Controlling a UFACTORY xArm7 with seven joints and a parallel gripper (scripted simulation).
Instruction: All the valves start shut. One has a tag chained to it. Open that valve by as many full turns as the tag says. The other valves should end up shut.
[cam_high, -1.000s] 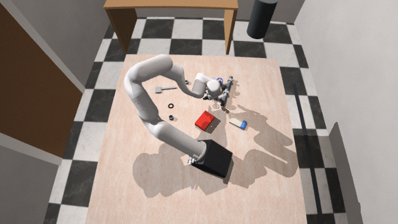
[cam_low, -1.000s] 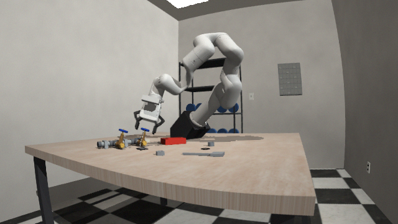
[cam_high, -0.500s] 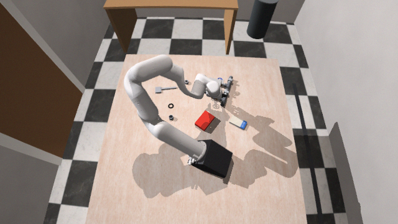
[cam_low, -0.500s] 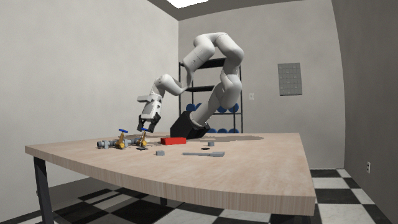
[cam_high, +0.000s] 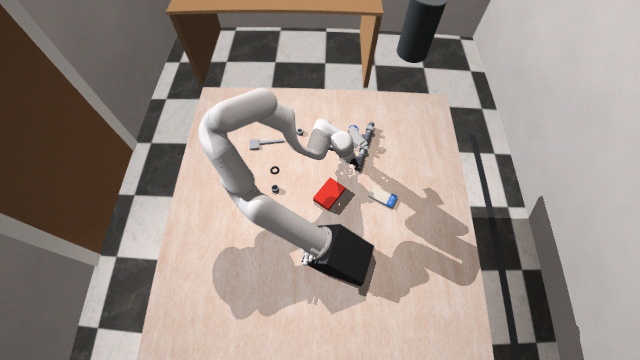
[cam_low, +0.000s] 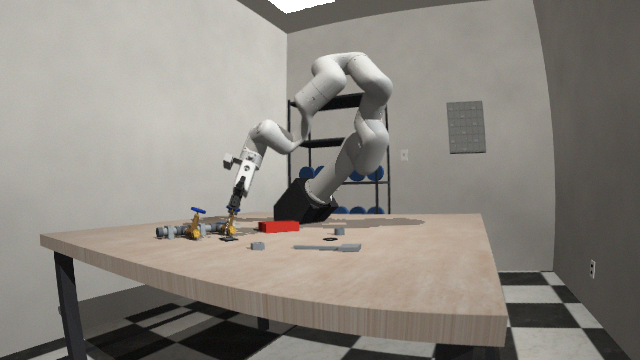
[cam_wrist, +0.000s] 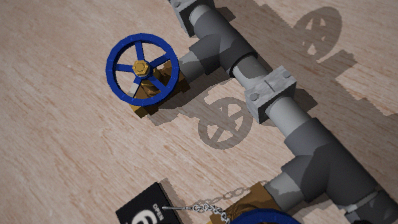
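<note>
My gripper is now 8 cm above the black tag, 7 cm short of it and 6 cm to the right of it. The rest, counted from my hand: red block 17 cm behind, 7 cm below, 2 cm to the left; then white box 20 cm to the right, 12 cm behind, 8 cm below; then grey flat tool 39 cm to the left, 8 cm below.
</note>
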